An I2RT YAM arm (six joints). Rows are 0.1 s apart.
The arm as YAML. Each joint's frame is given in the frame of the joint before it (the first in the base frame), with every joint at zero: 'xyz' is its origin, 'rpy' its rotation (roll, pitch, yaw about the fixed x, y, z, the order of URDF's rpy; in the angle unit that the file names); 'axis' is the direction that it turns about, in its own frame. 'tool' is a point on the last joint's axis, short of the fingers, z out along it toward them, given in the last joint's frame.
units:
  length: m
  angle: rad
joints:
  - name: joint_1
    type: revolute
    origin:
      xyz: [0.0, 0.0, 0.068]
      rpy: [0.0, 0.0, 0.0]
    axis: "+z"
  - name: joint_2
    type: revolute
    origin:
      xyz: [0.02, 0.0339, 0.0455]
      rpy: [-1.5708, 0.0, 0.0]
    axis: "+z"
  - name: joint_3
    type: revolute
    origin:
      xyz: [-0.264, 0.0, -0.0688]
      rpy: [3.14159, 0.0, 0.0]
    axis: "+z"
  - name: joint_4
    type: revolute
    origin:
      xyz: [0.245, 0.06, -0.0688]
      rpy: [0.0, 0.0, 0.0]
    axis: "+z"
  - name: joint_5
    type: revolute
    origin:
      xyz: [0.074, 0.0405, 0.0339]
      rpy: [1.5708, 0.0, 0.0]
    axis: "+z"
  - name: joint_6
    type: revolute
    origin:
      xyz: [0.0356, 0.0, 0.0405]
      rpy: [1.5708, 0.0, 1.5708]
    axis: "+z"
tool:
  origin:
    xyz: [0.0, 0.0, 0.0]
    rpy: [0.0, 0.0, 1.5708]
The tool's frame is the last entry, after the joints.
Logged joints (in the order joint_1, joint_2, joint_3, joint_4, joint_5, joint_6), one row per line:
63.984, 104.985, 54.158, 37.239, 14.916, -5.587
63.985, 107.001, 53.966, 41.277, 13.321, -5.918
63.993, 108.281, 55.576, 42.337, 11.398, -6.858
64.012, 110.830, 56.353, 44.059, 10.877, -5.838
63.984, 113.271, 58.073, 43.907, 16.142, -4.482
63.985, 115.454, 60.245, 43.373, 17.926, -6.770
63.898, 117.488, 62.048, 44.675, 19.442, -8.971
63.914, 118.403, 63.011, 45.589, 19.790, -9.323
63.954, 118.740, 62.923, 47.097, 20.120, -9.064
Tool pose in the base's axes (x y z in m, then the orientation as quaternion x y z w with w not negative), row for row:
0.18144, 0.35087, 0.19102, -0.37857, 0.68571, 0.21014, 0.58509
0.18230, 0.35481, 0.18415, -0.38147, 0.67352, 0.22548, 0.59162
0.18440, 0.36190, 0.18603, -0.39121, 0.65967, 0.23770, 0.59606
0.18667, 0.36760, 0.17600, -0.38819, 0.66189, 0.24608, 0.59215
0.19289, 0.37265, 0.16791, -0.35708, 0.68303, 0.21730, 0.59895
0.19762, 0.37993, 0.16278, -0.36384, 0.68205, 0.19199, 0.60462
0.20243, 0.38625, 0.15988, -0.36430, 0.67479, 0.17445, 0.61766
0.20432, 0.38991, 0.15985, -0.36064, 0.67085, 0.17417, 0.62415
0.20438, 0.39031, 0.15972, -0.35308, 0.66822, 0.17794, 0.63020
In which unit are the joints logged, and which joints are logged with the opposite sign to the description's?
The joints are logged in degrees. Opposite sign: none.
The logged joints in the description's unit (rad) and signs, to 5 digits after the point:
1.11673, 1.83233, 0.94524, 0.64994, 0.26033, -0.09751
1.11675, 1.86752, 0.94188, 0.72042, 0.23250, -0.10329
1.11689, 1.88986, 0.96998, 0.73892, 0.19893, -0.11969
1.11722, 1.93435, 0.98355, 0.76897, 0.18984, -0.10189
1.11673, 1.97695, 1.01357, 0.76632, 0.28173, -0.07823
1.11675, 2.01505, 1.05147, 0.75700, 0.31287, -0.11816
1.11523, 2.05055, 1.08294, 0.77973, 0.33933, -0.15657
1.11551, 2.06652, 1.09975, 0.79568, 0.34540, -0.16272
1.11621, 2.07240, 1.09821, 0.82200, 0.35116, -0.15820

